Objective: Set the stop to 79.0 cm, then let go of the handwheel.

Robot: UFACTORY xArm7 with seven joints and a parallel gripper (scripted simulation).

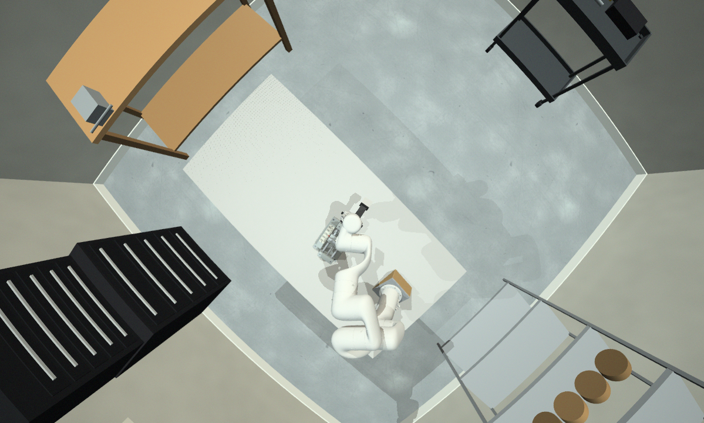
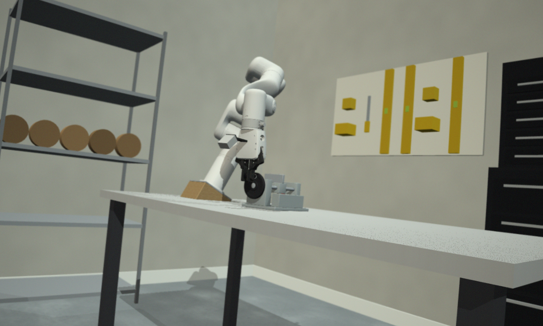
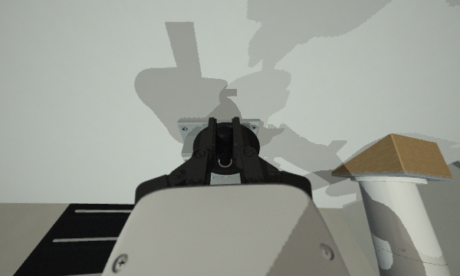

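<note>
Right now the black handwheel is 10 mm behind my hand, 20 mm to the left of it and 10 mm below it.
</note>
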